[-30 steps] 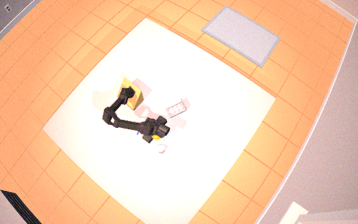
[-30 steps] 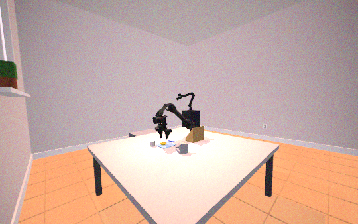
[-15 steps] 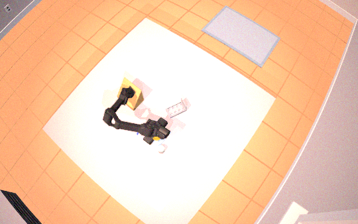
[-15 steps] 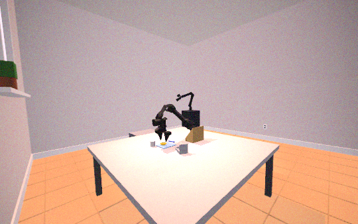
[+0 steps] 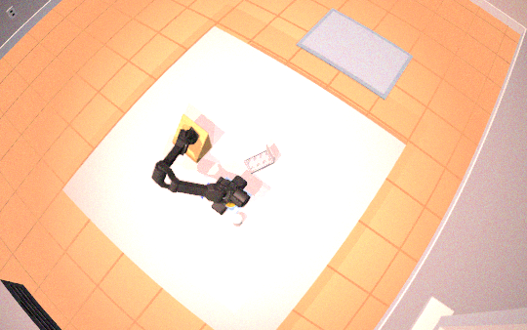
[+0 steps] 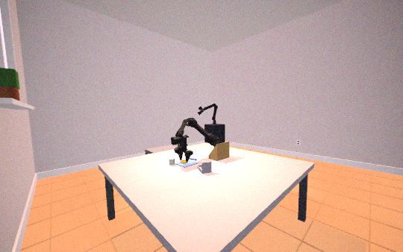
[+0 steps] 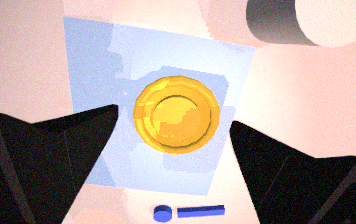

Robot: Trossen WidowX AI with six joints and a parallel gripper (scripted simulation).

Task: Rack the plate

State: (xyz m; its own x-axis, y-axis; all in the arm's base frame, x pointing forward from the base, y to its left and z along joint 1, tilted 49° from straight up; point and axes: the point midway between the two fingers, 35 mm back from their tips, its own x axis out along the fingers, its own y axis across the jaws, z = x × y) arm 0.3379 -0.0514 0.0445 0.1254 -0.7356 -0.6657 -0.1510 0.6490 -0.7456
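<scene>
Right now my gripper tip is 10 mm above the yellow plate. Round my gripper tip: white cup (90 mm ahead, 40 mm to the right); then light blue mat (20 mm below, 20 mm behind, 10 mm to the left); then blue spoon (120 mm behind, 50 mm to the right, 20 mm below).
</scene>
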